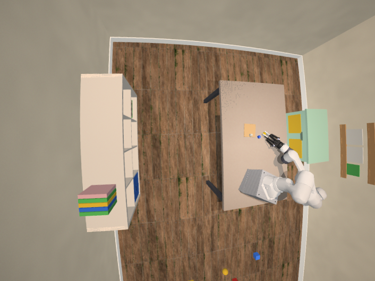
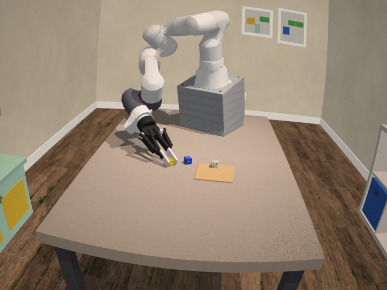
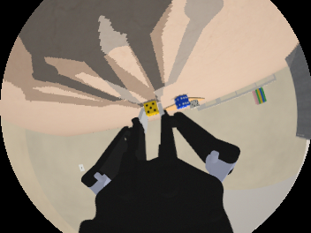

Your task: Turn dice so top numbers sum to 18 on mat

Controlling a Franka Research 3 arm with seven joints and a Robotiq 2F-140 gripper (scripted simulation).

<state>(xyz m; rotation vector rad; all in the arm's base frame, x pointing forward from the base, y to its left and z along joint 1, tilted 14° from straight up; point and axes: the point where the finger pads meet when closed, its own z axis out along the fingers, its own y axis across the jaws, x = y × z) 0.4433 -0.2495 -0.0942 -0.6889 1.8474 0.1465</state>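
Now: the yellow die 10 mm ahead of my hand, 10 mm to the left of it and 20 mm below it. Round my hand: blue die: 10 mm behind, 80 mm to the left, 20 mm below; white die: 30 mm ahead, 180 mm to the left, 10 mm below; mat: 80 mm ahead, 170 mm to the left, 30 mm below.
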